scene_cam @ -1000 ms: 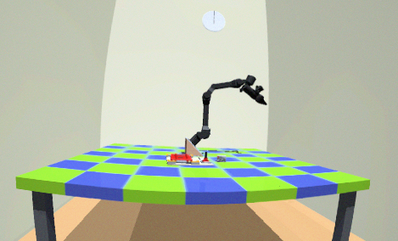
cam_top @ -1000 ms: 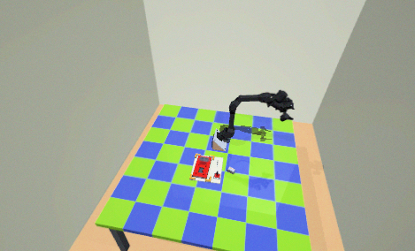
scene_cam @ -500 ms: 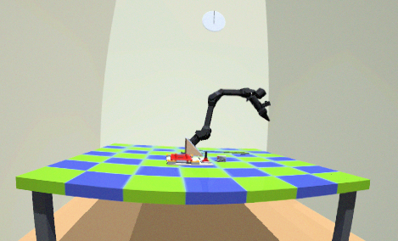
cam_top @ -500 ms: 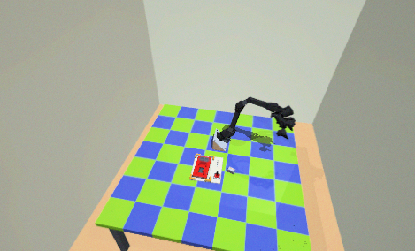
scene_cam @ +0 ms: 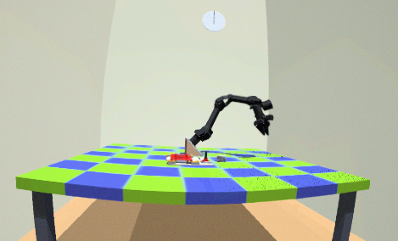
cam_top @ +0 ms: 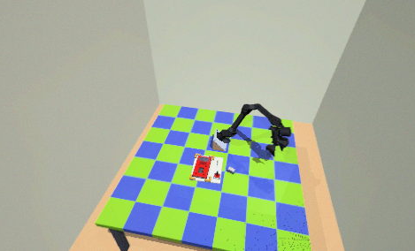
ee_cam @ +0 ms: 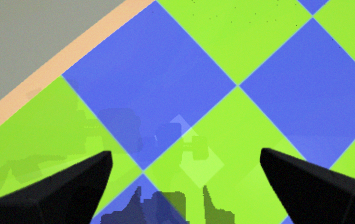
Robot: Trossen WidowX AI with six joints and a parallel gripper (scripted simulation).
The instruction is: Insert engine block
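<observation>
Right now my gripper tip is 330 mm to the left of the grey engine block, 140 mm above it and 90 mm short of it. The rest, counted from my gripper tip: grey holder: 440 mm to the right, 150 mm ahead, 110 mm below; then white-and-grey base plate: 530 mm to the right, 140 mm below, 90 mm ahead.
</observation>
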